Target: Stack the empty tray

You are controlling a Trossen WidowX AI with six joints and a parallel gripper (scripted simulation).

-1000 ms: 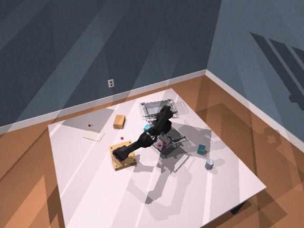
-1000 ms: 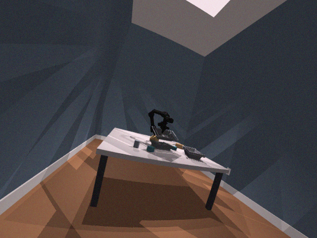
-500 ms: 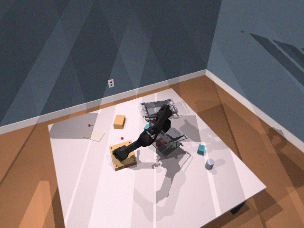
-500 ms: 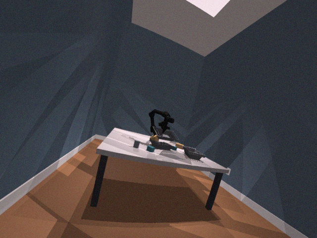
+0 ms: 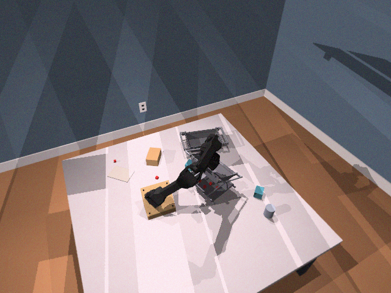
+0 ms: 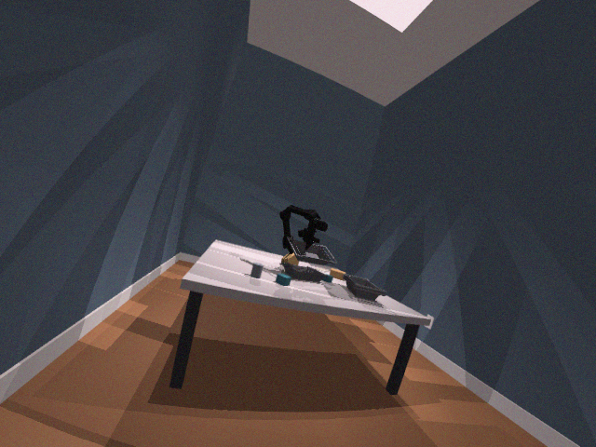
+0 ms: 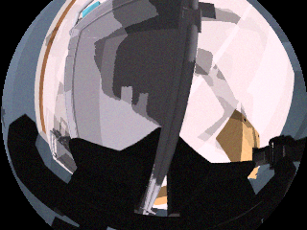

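Now: gripper tip 7 cm short of the plastic tray and 1 cm to the right of it. Round my gripper tip: tan block (40 cm to the left, 16 cm behind, 15 cm below); then grey cylinder (34 cm to the right, 24 cm ahead, 14 cm below); then flat cream card (40 cm behind, 39 cm to the left, 18 cm below).
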